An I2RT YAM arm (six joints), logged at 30 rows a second.
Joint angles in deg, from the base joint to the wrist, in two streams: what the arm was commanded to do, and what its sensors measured. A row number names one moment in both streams.
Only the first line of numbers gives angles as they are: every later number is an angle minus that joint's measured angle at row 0.
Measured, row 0:
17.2 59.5 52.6 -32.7 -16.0 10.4
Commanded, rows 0 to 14:
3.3 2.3 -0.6 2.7 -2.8 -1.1
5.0 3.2 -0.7 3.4 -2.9 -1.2
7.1 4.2 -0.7 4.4 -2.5 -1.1
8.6 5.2 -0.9 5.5 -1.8 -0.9
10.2 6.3 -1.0 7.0 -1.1 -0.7
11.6 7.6 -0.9 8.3 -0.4 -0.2
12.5 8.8 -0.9 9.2 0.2 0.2
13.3 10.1 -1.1 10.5 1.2 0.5
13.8 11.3 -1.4 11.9 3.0 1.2
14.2 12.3 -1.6 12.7 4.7 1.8
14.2 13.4 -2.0 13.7 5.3 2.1
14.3 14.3 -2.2 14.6 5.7 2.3
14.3 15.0 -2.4 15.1 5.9 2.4
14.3 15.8 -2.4 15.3 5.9 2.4
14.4 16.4 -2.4 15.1 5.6 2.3
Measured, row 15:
14.1 15.2 -1.6 12.2 3.2 1.3
